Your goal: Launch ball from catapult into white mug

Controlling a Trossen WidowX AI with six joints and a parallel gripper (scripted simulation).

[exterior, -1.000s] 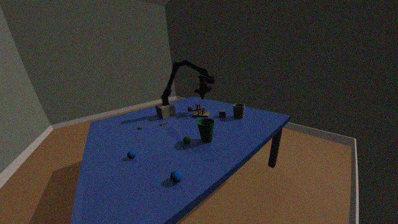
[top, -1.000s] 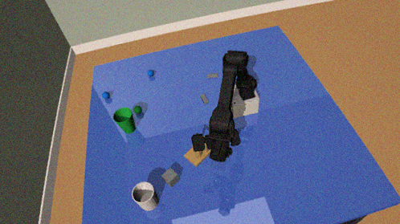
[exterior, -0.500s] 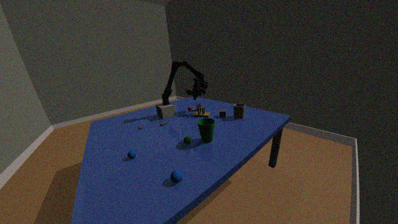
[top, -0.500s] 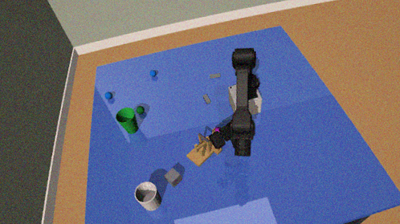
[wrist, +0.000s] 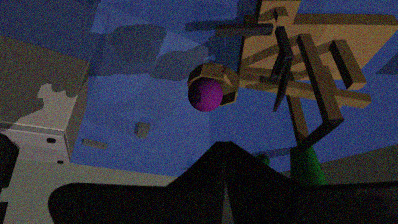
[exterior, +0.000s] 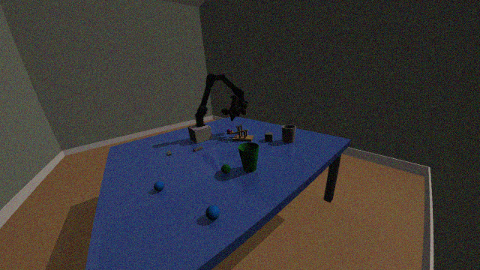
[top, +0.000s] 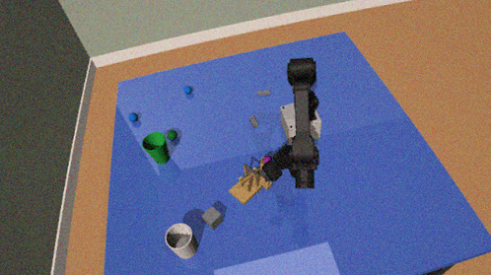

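The magenta ball lies 20 mm ahead of my gripper tip, 50 mm to the right of it and 70 mm below it. Round my gripper tip: wooden catapult: 70 mm ahead, 80 mm below; then white mug: 370 mm ahead, 200 mm to the left, 100 mm below; then dark cube: 260 mm ahead, 120 mm to the left, 100 mm below.
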